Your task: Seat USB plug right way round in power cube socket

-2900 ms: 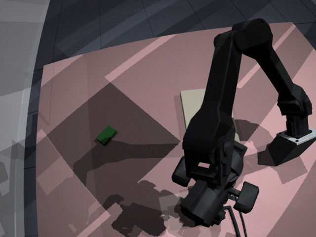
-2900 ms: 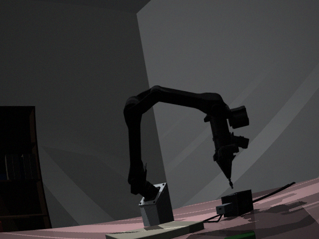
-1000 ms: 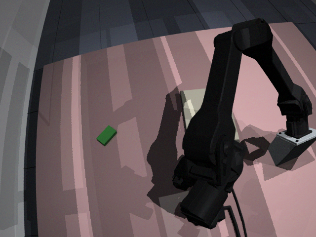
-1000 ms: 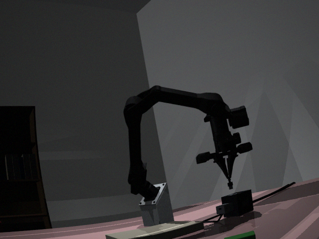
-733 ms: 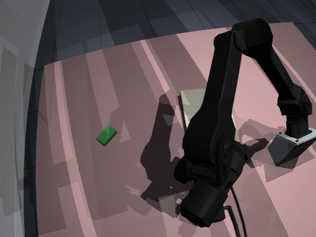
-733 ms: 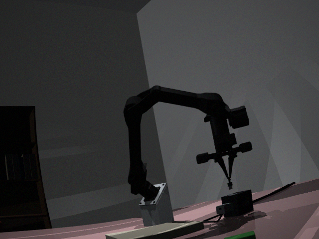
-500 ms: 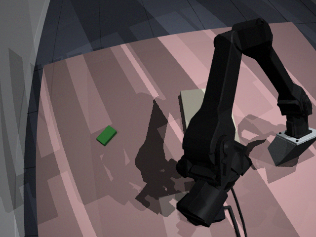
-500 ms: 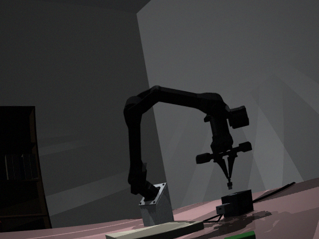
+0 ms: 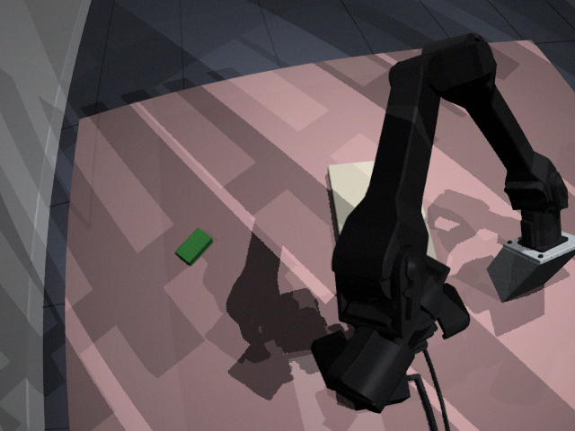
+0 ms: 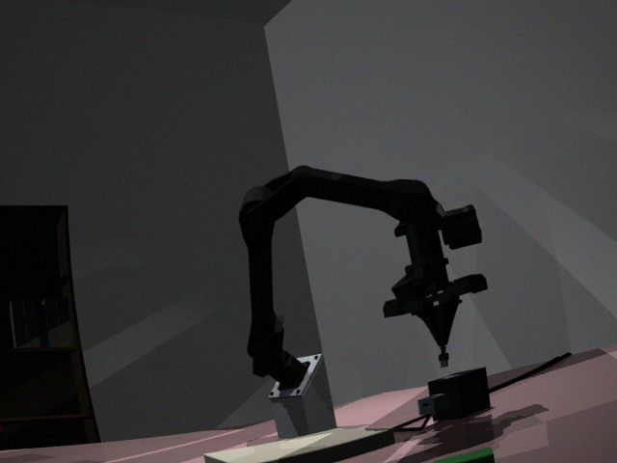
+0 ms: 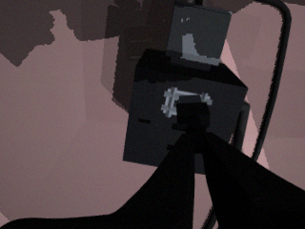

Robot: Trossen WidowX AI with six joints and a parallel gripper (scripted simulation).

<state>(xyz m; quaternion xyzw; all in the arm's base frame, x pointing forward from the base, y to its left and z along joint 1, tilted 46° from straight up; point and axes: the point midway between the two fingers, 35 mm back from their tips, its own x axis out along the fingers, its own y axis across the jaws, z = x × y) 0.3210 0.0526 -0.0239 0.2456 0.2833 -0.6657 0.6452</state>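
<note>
My gripper tip is 2 cm above the USB plug. Also, from my gripper tip: beige slab (12 cm behind, 25 cm to the right, 12 cm below); then green block (22 cm ahead, 32 cm to the right, 13 cm below).
</note>
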